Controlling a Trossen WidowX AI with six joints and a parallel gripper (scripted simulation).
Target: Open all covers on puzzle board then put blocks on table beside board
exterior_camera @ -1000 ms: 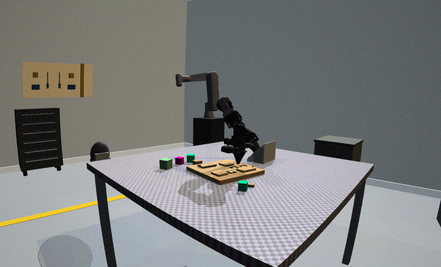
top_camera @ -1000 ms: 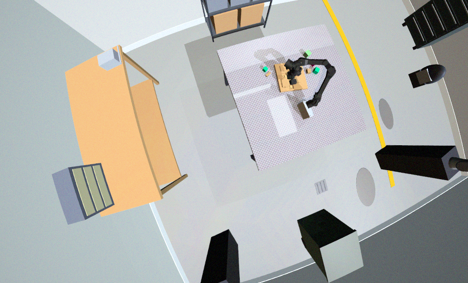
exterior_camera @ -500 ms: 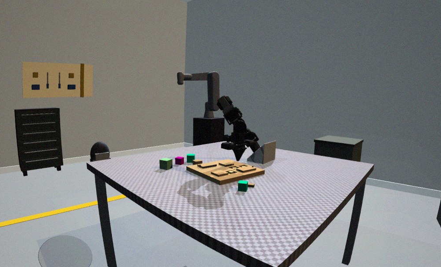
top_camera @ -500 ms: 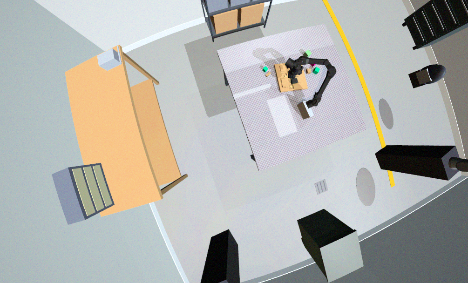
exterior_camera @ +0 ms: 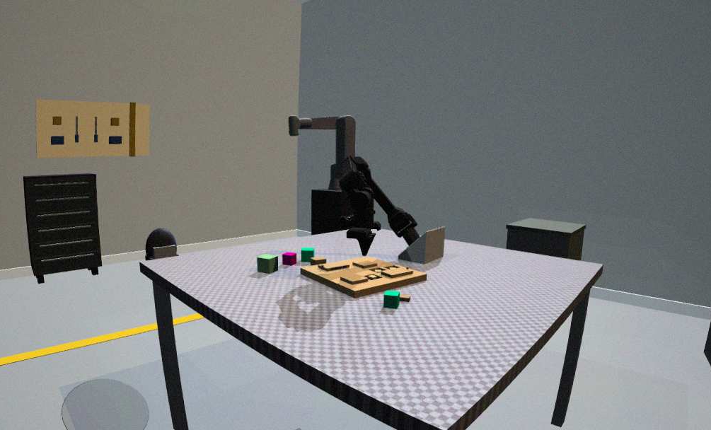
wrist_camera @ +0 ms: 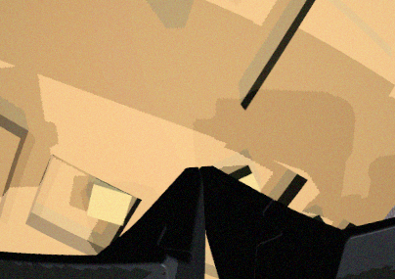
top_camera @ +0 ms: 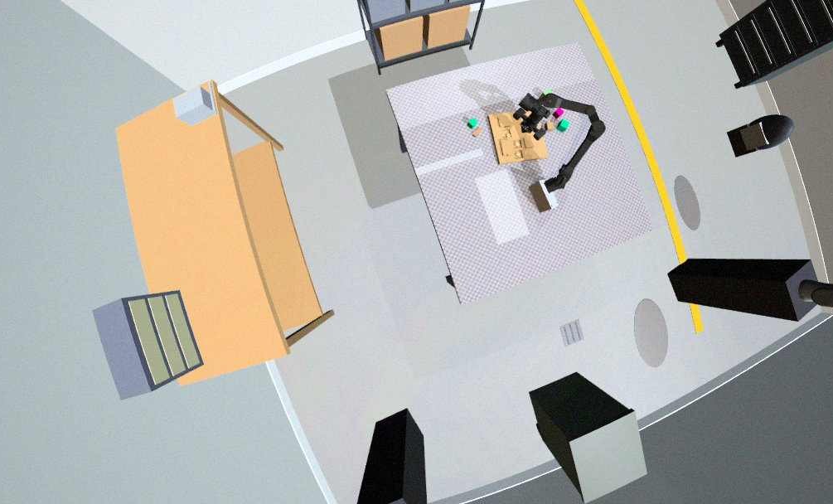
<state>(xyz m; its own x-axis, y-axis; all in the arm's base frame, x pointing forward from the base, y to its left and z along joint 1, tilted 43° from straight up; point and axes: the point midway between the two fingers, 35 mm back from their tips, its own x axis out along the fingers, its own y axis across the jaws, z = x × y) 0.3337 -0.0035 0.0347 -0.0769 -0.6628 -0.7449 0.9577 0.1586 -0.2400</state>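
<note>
My gripper tip is 50 mm above the puzzle board and 20 mm short of it. From my gripper tip the other things lie so: magenta block (310 mm to the right, 50 mm below, 30 mm ahead); then light green block (300 mm to the right, 150 mm ahead, 50 mm below).
</note>
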